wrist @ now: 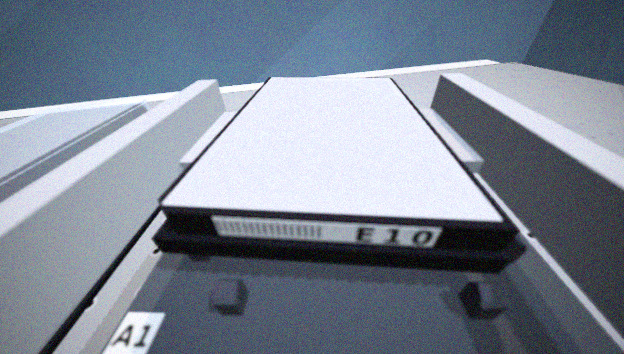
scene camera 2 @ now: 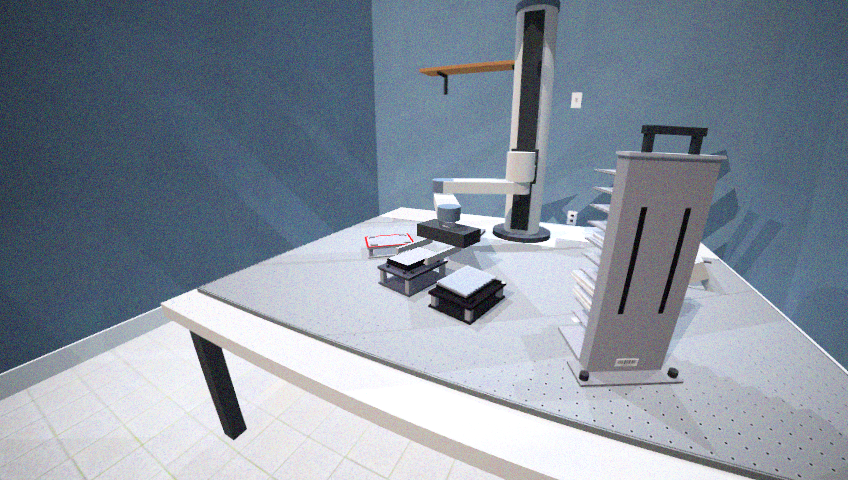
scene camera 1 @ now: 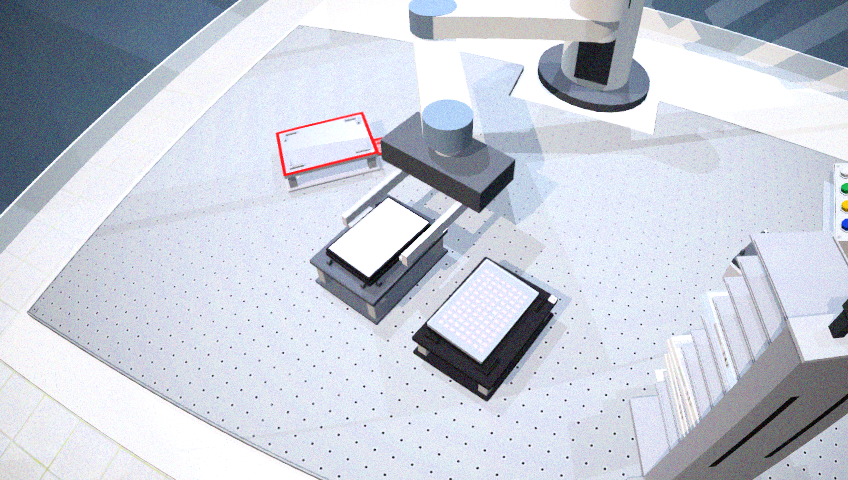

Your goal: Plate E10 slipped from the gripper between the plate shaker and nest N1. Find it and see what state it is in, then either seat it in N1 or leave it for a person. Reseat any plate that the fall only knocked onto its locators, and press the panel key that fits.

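Pixels of known places: gripper, fingertip midpoint: (wrist: pixel 325 98) (scene camera 2: pixel 411 256) (scene camera 1: pixel 373 240); arm's base, link origin: (scene camera 2: pixel 520 234) (scene camera 1: pixel 593 78).
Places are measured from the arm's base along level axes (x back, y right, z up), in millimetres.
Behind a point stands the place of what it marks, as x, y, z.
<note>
Plate E10 (scene camera 1: pixel 380 234) @(-640, 193, 90) (scene camera 2: pixel 410 256) @(-652, 200, 90) (wrist: pixel 330 150) @(-610, 186, 91), dark-sided with a white top, is upright and looks level. My gripper (scene camera 1: pixel 374 239) @(-654, 197, 92) (scene camera 2: pixel 411 255) @(-654, 197, 92) (wrist: pixel 325 98) @(-654, 197, 92) is shut on it along its long sides. The plate is over a dark grey nest (scene camera 1: pixel 345 277) @(-708, 216, 66) (scene camera 2: pixel 404 274) @(-718, 182, 67) (wrist: pixel 350 310) @(-572, 180, 66) marked A1 at a corner; two locators show in front of its labelled end in the wrist view. I cannot tell if it touches the nest, or the nest's name. A pale plate with pinkish wells (scene camera 1: pixel 482 309) @(-693, 26, 75) (scene camera 2: pixel 468 280) @(-696, 19, 74) lies on a black device; its seating is unclear.
The black device (scene camera 1: pixel 512 352) @(-728, -27, 55) (scene camera 2: pixel 483 304) @(-694, -21, 18) stands beside the nest. A red-edged stand (scene camera 1: pixel 327 142) @(-458, 387, 53) (scene camera 2: pixel 388 240) @(-463, 391, 53) is at the back left. A tall grey plate tower (scene camera 1: pixel 767 380) @(-840, -246, 329) (scene camera 2: pixel 654 267) @(-819, -317, 216) is at the right. A key panel (scene camera 1: pixel 837 205) @(-264, -510, 65) shows partly at the right edge.
</note>
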